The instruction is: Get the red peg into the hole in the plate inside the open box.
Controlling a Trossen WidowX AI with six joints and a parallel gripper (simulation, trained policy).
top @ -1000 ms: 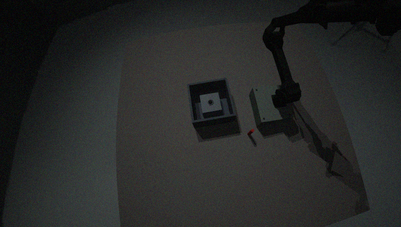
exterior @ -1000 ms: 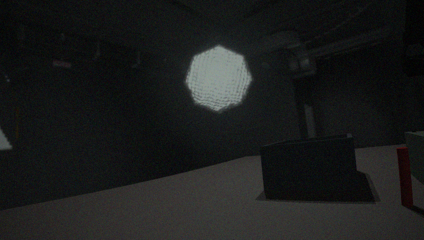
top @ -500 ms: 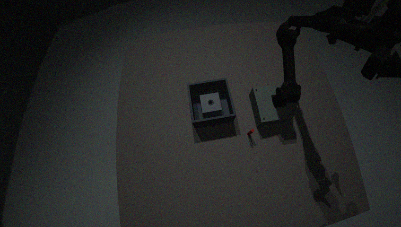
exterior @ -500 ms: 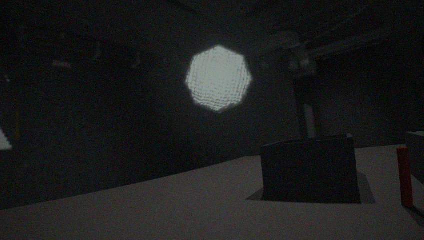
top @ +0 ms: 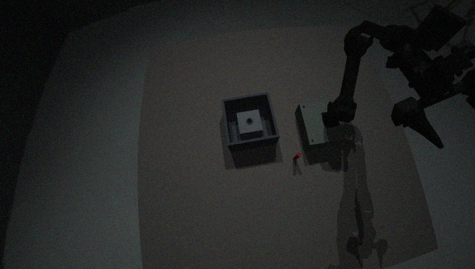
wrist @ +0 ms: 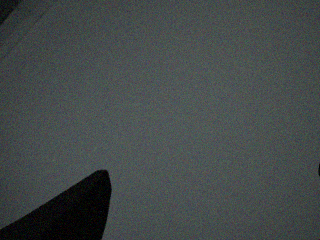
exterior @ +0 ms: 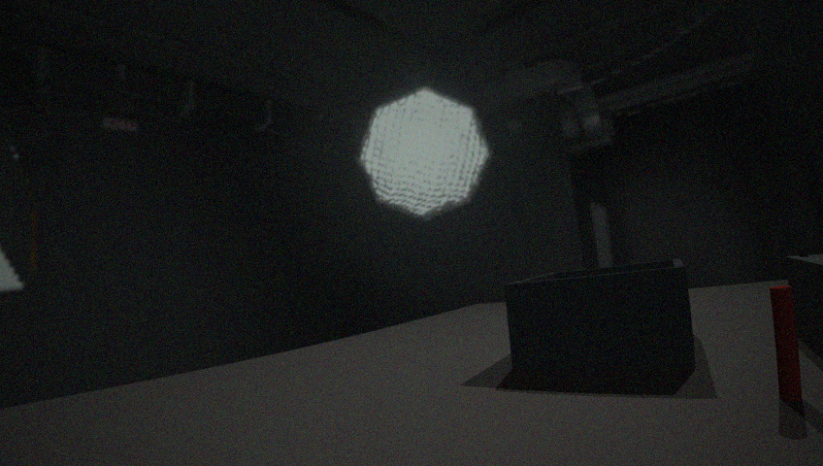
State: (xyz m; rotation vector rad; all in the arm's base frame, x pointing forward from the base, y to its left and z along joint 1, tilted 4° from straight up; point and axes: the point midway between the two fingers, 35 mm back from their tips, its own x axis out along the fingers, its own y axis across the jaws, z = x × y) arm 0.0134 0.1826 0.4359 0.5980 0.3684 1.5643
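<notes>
Now: the red peg 48 cm below my gripper tip, 18 cm ahead of it and 11 cm to the right of it. Also, from my gripper tip: dark box (49 cm below, 34 cm ahead, 28 cm to the right); pale plate (47 cm below, 34 cm ahead, 28 cm to the right).
</notes>
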